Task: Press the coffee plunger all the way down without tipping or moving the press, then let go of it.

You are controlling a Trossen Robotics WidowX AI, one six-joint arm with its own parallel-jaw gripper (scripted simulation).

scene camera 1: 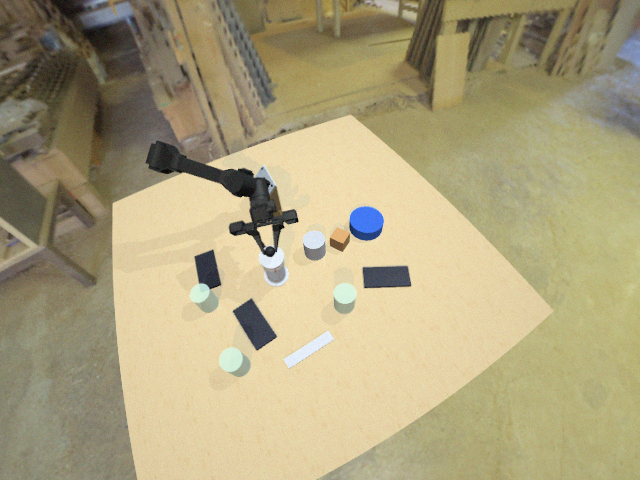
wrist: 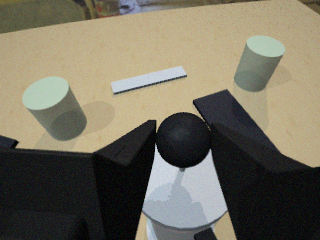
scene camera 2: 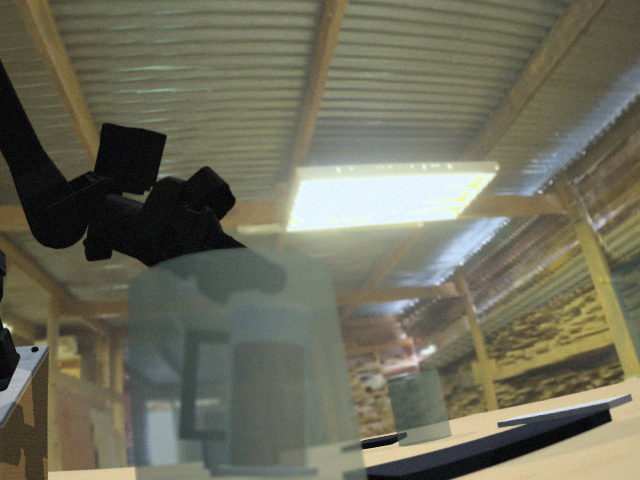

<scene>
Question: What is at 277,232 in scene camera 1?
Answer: The gripper.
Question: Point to a blue disc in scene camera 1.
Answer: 366,223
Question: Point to a coffee press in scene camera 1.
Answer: At 276,274
</scene>
